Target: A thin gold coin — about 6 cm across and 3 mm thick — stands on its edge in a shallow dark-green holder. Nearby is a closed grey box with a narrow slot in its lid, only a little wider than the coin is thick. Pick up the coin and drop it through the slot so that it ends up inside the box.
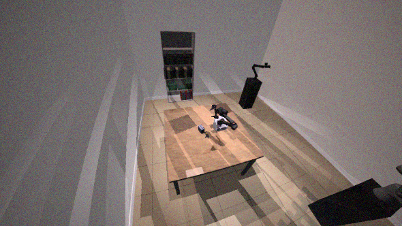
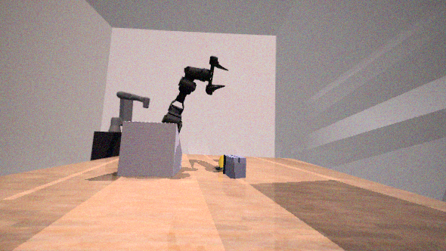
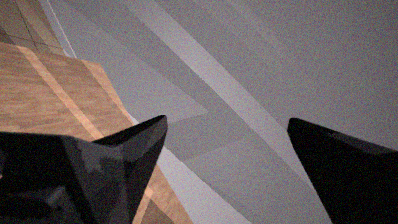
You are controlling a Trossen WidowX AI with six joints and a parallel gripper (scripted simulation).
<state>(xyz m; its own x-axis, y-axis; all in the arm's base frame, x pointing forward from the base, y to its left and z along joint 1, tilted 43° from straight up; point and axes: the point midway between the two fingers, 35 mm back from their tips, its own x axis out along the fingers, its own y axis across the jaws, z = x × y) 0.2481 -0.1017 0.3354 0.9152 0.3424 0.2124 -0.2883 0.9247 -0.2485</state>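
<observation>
The gold coin is 440 mm below my gripper tip and 40 mm to the right of it.
</observation>
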